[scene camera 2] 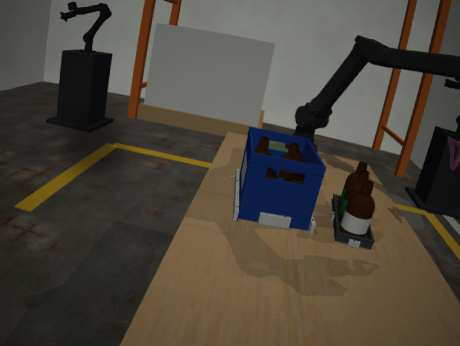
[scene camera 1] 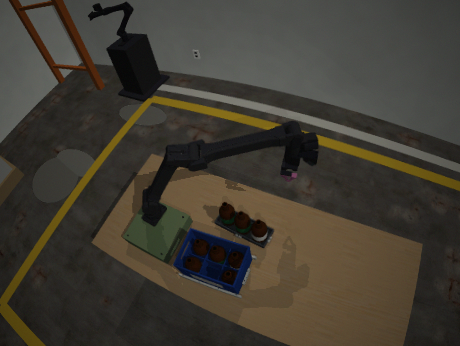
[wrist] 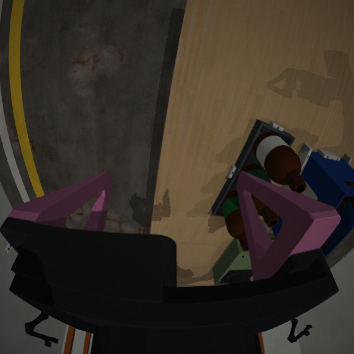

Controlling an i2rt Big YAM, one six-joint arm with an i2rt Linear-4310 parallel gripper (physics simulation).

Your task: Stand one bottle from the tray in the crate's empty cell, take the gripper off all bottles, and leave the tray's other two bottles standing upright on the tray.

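Frame: origin at the arm's base, x ahead, y left, z up, level; centimetres.
Seen in the pictures: gripper, between the fingertips: (scene camera 1: pixel 290 172) (wrist: pixel 173 178); arm's base, origin of its link: (scene camera 1: pixel 154 213) (wrist: pixel 237 274).
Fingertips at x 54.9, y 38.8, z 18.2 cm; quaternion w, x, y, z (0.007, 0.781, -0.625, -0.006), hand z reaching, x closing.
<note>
Pixels of each thing's top centre, then the offset from my fingertips to it. Level surfaces: height alone.
- dark tray, centre of its top: (wrist: pixel 251 179) (scene camera 2: pixel 352 215) (scene camera 1: pixel 243 225) dy -22.4, dx -13.2, dz -23.1 cm
- blue crate, centre of its top: (scene camera 2: pixel 283 144) (wrist: pixel 333 233) (scene camera 1: pixel 210 256) dy -46.4, dx -14.3, dz -8.2 cm
- wooden table, height of its surface: dz -25.7 cm
My gripper (scene camera 1: pixel 289 176) (wrist: pixel 173 178) is open and empty, high beyond the table's back edge and away from the bottles; part of a pink finger shows at the right edge in scene camera 2. On the dark tray (scene camera 1: pixel 267 242) (scene camera 2: pixel 338 230) (wrist: pixel 250 145) stand three upright brown bottles: a white-labelled one (scene camera 1: pixel 259 229) (scene camera 2: pixel 360 210) (wrist: pixel 281 157) at one end, a green-labelled one (scene camera 1: pixel 243 221) in the middle and another (scene camera 1: pixel 226 212) (wrist: pixel 232 212) nearest the arm base. The blue crate (scene camera 1: pixel 227 286) (scene camera 2: pixel 280 200) (wrist: pixel 325 175) holds several brown bottles; its empty cell (scene camera 1: pixel 214 270) is the middle one of the row farther from the tray.
The green base plate (scene camera 1: pixel 157 232) carries the arm beside the crate's end. The crate and tray stand close together on the wooden table (scene camera 1: pixel 350 270) (scene camera 2: pixel 215 300) (wrist: pixel 225 60). Another arm on a black pedestal (scene camera 1: pixel 134 65) (scene camera 2: pixel 84 90) stands on the floor away from the table.
</note>
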